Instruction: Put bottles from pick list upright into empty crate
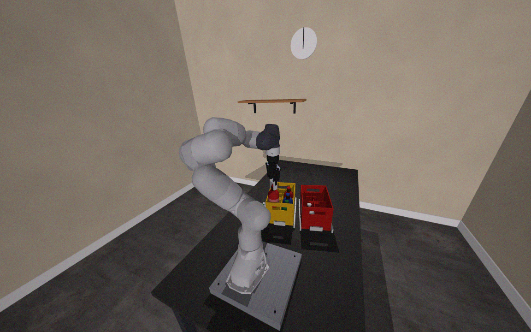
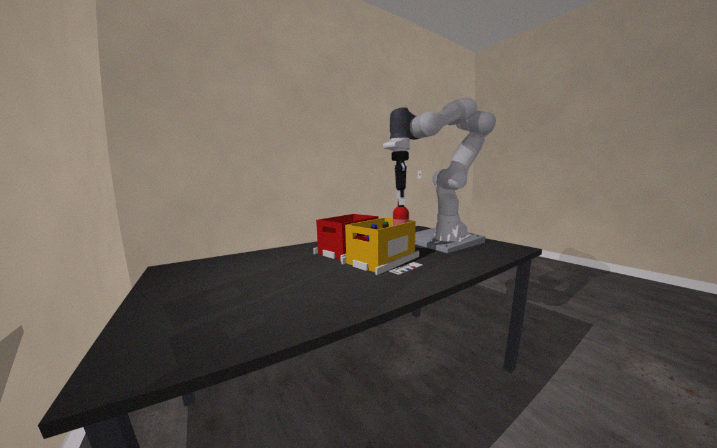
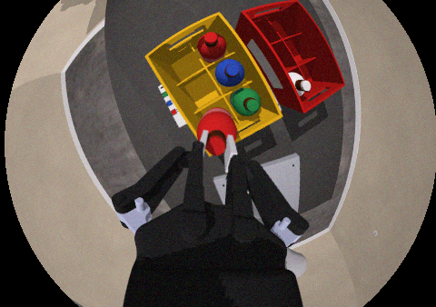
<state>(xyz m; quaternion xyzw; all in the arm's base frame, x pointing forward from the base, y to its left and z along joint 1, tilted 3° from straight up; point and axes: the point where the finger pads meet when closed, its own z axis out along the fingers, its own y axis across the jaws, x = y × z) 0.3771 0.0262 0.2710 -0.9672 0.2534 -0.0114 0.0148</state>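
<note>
Right now my hand is 20 mm short of the green-labelled bottle, 90 mm to the left of it and 200 mm above it. Round my hand: white-capped bottle: 40 mm ahead, 230 mm to the right, 200 mm below; yellow crate: 90 mm ahead, 20 mm to the right, 200 mm below; blue-labelled bottle: 100 mm ahead, 70 mm to the right, 200 mm below.
</note>
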